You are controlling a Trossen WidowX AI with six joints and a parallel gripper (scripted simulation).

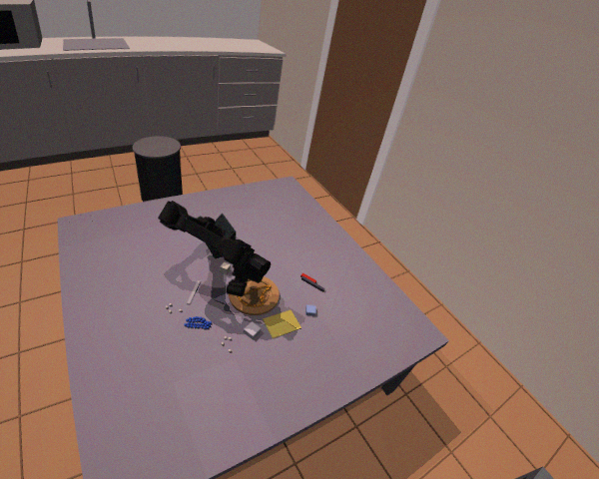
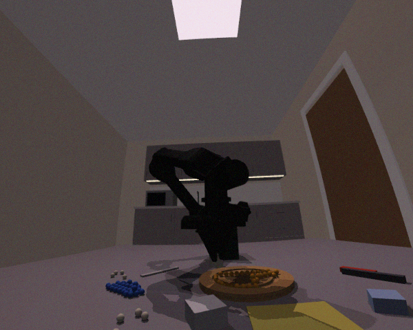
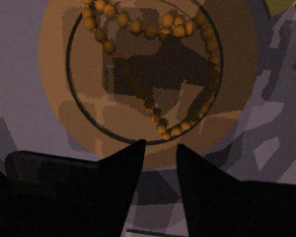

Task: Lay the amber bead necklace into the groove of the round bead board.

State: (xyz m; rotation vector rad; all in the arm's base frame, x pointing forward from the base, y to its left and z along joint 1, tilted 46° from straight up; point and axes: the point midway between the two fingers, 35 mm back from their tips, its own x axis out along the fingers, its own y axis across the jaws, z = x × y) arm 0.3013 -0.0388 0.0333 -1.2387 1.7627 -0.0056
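My gripper tip is now 20 mm short of the round wooden bead board, 50 mm to the right of it and 40 mm above it. From my gripper tip the other things lie so: grey block: 170 mm ahead, 40 mm to the right, 30 mm below; yellow pad: 190 mm ahead, 80 mm to the left, 40 mm below; thin rod: 100 mm behind, 150 mm to the right, 40 mm below.
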